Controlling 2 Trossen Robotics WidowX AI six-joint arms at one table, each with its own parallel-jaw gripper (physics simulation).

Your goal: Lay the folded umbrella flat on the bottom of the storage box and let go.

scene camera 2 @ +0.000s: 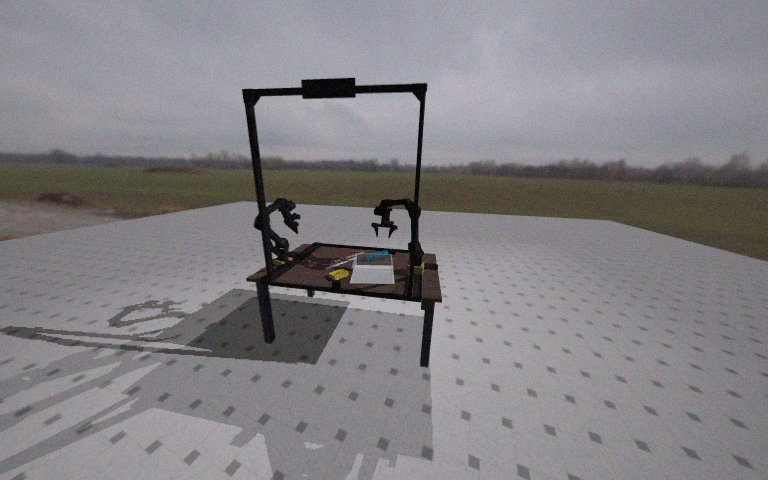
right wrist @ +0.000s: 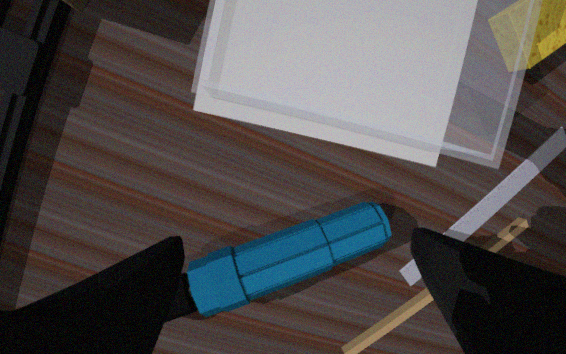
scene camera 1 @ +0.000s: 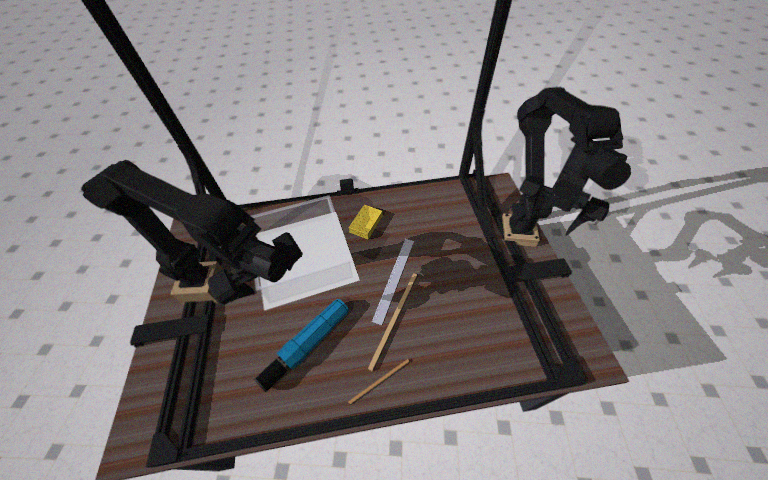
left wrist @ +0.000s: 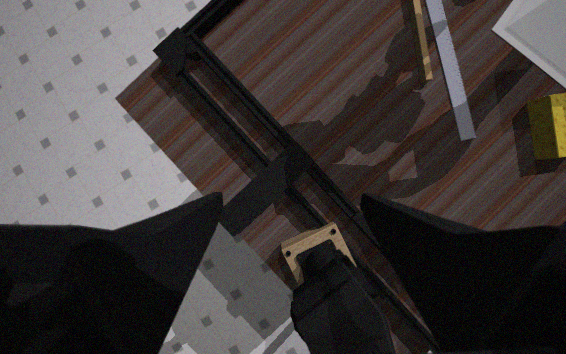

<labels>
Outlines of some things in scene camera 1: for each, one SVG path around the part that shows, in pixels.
My left gripper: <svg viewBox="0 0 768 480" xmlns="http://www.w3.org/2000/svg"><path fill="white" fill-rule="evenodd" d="M526 177L519 191L524 193L524 196L528 199L527 220L530 220L539 193L551 196L548 204L563 211L569 212L572 207L582 209L568 228L566 236L584 222L603 221L609 212L610 205L607 201L595 197L588 201L591 194L584 192L583 188L589 178L584 173L573 171L564 165L553 188L542 185L544 181L531 175Z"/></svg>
My right gripper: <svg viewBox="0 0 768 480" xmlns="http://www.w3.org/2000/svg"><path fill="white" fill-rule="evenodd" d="M259 276L243 270L241 267L231 266L236 271L236 274L228 274L223 269L208 279L208 286L214 299L218 303L226 305L236 299L254 294L254 290L245 282L250 282ZM285 232L273 239L272 242L274 247L289 253L290 263L288 271L290 271L294 263L302 257L303 253L291 234Z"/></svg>
</labels>
